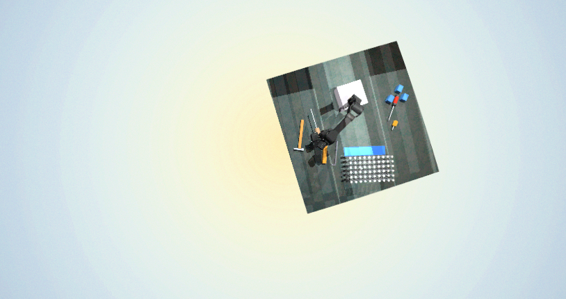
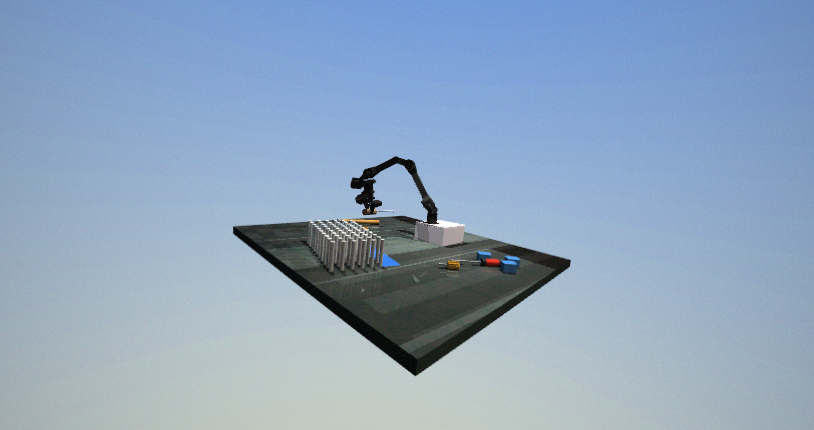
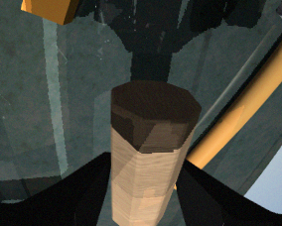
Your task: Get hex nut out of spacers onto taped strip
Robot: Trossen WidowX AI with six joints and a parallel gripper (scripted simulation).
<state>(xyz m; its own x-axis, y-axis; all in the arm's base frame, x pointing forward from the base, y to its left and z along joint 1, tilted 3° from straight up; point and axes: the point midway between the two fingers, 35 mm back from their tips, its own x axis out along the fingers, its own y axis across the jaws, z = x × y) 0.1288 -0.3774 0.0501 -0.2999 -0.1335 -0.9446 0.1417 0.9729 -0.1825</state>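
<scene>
My gripper tip is 330 mm short of the blue taped strip, 340 mm to the right of it and 100 mm above it. Also, from my gripper tip: yellow screwdriver: 230 mm ahead, 690 mm to the left, 90 mm below; then hex nut: 460 mm ahead, 250 mm to the left, 100 mm below; then orange bar: 170 mm ahead, 10 mm to the left, 90 mm below.
</scene>
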